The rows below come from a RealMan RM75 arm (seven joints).
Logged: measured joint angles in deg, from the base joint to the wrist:
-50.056, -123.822, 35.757, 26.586, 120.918, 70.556, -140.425
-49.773, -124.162, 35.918, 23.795, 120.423, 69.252, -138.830
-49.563, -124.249, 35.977, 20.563, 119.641, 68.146, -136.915
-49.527, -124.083, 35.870, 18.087, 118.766, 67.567, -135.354
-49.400, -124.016, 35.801, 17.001, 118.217, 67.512, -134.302
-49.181, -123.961, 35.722, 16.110, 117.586, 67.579, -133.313
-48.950, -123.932, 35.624, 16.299, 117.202, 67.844, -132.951
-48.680, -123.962, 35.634, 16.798, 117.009, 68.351, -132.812
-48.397, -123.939, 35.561, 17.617, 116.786, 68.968, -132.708
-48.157, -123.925, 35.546, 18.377, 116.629, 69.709, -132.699
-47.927, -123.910, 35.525, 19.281, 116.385, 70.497, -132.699
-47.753, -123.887, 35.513, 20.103, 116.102, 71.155, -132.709
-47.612, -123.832, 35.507, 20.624, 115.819, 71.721, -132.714
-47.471, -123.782, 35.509, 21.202, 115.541, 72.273, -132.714
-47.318, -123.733, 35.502, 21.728, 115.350, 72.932, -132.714
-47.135, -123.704, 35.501, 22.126, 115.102, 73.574, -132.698
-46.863, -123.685, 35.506, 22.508, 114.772, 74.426, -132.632
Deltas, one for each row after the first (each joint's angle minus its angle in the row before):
0.283, -0.340, 0.161, -2.791, -0.495, -1.304, 1.595
0.210, -0.087, 0.059, -3.232, -0.782, -1.106, 1.915
0.036, 0.166, -0.107, -2.476, -0.875, -0.579, 1.561
0.127, 0.067, -0.069, -1.086, -0.549, -0.055, 1.052
0.219, 0.055, -0.079, -0.891, -0.631, 0.067, 0.989
0.231, 0.029, -0.098, 0.189, -0.384, 0.265, 0.362
0.270, -0.030, 0.010, 0.499, -0.193, 0.507, 0.139
0.283, 0.023, -0.073, 0.819, -0.223, 0.617, 0.104
0.240, 0.014, -0.015, 0.760, -0.157, 0.741, 0.009
0.230, 0.015, -0.021, 0.904, -0.244, 0.788, 0.000
0.174, 0.023, -0.012, 0.822, -0.283, 0.658, -0.010
0.141, 0.055, -0.006, 0.521, -0.283, 0.566, -0.005
0.141, 0.050, 0.002, 0.578, -0.278, 0.552, 0.000
0.153, 0.049, -0.007, 0.526, -0.191, 0.659, 0.000
0.183, 0.029, -0.001, 0.398, -0.248, 0.642, 0.016
0.272, 0.019, 0.005, 0.382, -0.330, 0.852, 0.066

